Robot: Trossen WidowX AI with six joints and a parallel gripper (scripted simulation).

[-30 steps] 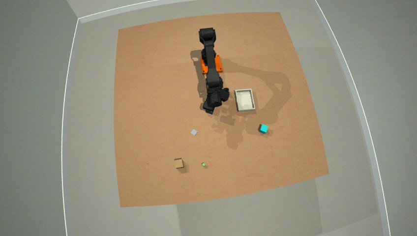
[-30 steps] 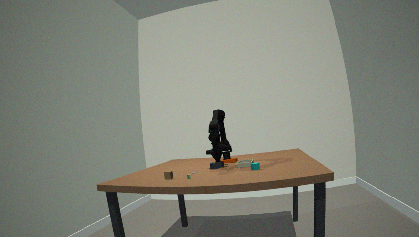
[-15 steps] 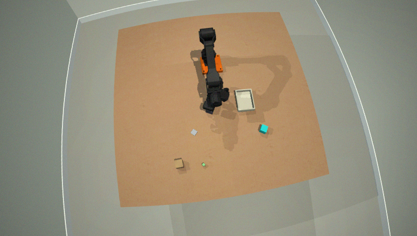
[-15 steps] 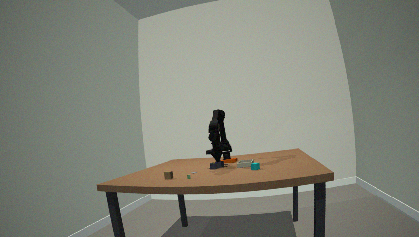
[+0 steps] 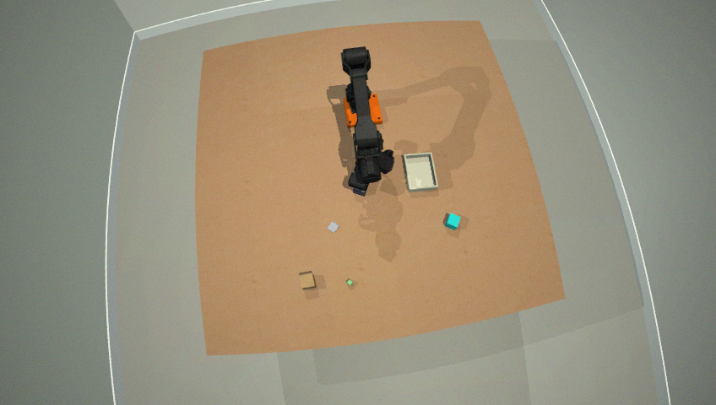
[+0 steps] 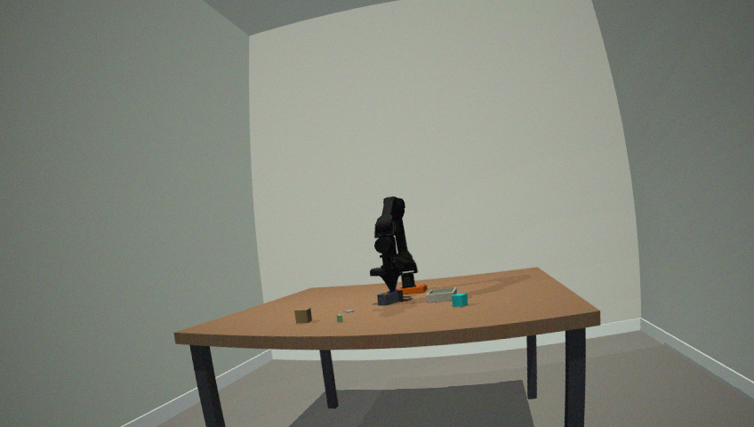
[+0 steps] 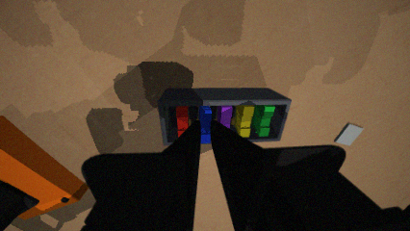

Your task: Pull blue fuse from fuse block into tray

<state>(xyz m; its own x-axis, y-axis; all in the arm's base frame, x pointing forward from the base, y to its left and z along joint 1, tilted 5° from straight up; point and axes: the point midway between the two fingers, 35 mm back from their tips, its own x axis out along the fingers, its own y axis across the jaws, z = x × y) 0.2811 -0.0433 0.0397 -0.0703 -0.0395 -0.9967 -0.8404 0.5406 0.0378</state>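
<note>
Right now the purple fuse is 2 cm below my gripper tip, 2 cm ahead of it and 1 cm to the right of it. The rest, counted from my gripper tip: red fuse: 2 cm below, 2 cm behind, 1 cm to the left; then yellow fuse: 3 cm ahead, 2 cm to the right, 2 cm below; then blue fuse: 1 cm below.
</note>
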